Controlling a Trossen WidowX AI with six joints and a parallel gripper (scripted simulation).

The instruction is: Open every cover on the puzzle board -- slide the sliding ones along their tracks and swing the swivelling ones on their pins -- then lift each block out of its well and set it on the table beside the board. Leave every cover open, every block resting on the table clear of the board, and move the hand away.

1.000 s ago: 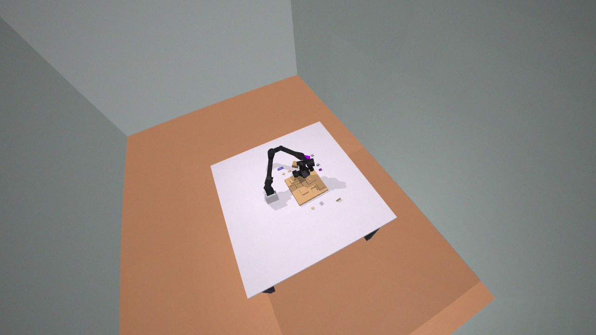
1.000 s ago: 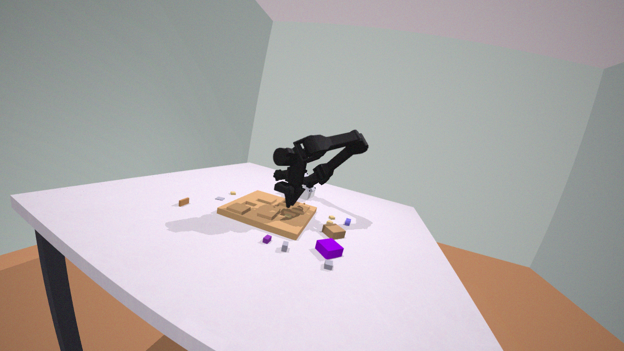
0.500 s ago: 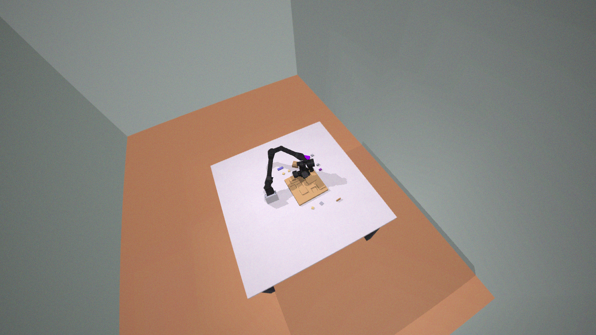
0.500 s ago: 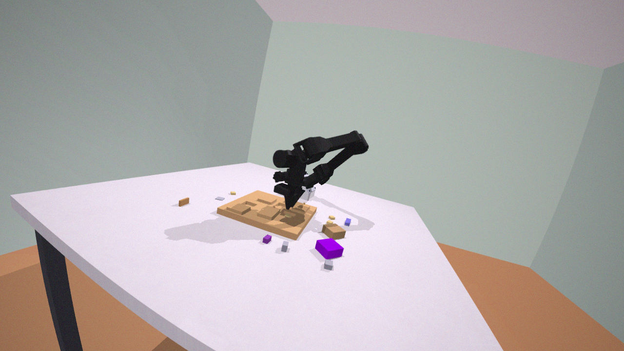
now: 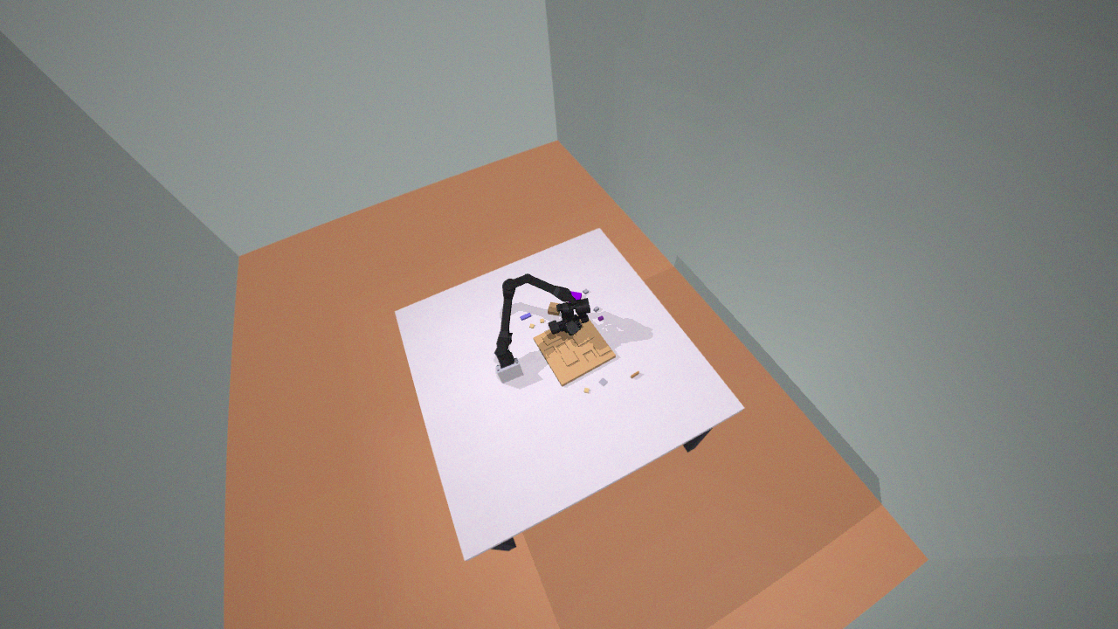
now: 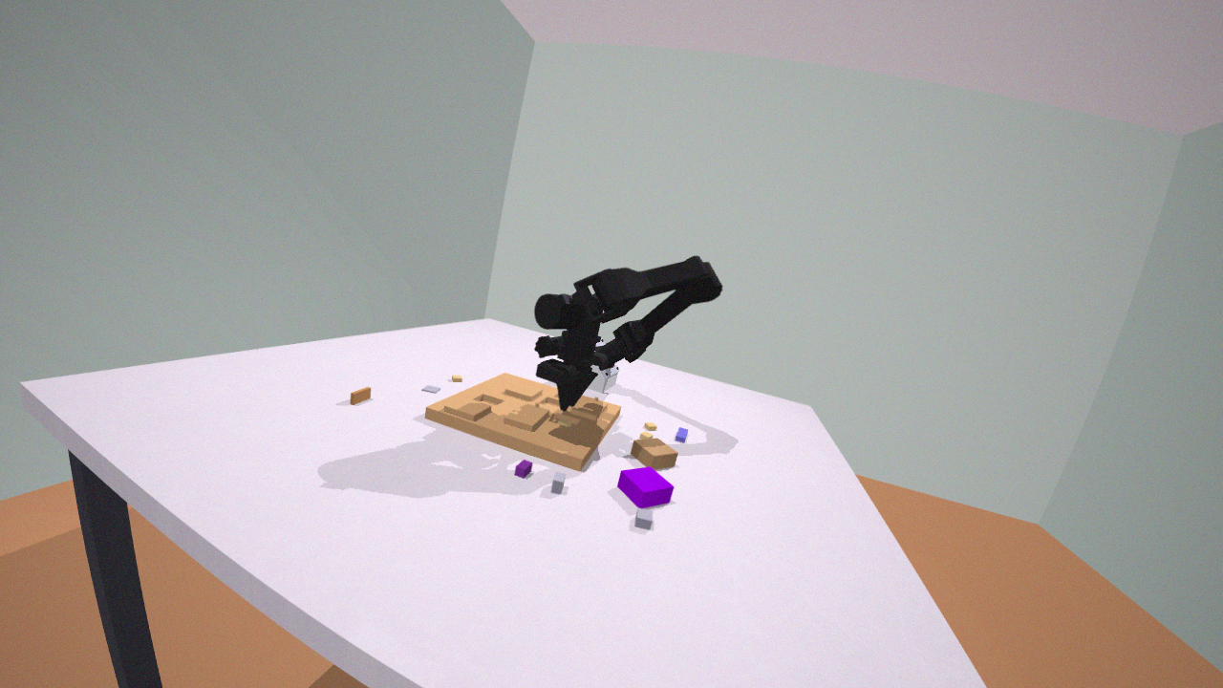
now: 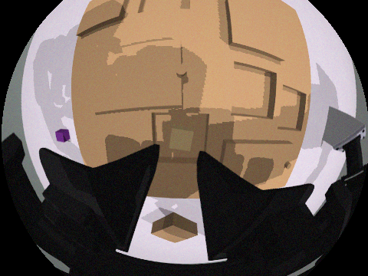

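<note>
The grey tile lies 290 mm to the right of my gripper tip, 50 mm below it and 50 mm ahead of it. Also, from my gripper tip: large purple block (200 mm to the left, 100 mm ahead, 30 mm below); then small purple cube (180 mm ahead, 40 mm below, 30 mm to the left); then brown box (180 mm to the left, 30 mm below, 20 mm behind).
</note>
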